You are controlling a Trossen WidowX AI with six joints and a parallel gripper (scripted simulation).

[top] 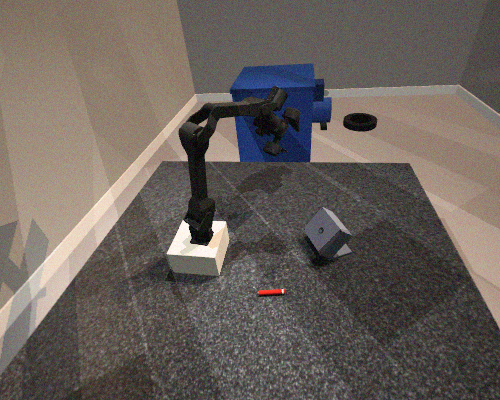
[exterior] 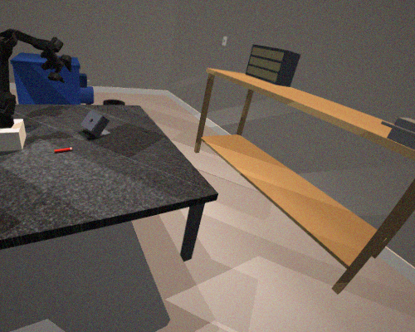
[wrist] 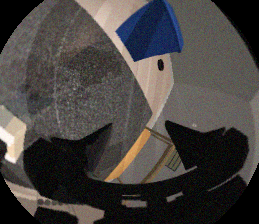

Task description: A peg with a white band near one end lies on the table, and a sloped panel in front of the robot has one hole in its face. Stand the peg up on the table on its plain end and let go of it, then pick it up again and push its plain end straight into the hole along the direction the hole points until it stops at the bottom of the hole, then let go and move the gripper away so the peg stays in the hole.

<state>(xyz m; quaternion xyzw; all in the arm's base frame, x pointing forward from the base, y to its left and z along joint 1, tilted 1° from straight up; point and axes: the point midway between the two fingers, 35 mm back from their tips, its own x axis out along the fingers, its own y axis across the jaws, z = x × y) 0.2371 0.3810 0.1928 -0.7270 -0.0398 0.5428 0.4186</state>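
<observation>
Right now my gripper tip is 500 mm to the left of the red peg, 260 mm above it and 20 mm short of it. From my gripper tip the other things lie so: grey sloped panel: 270 mm to the right, 200 mm below, 160 mm ahead.
</observation>
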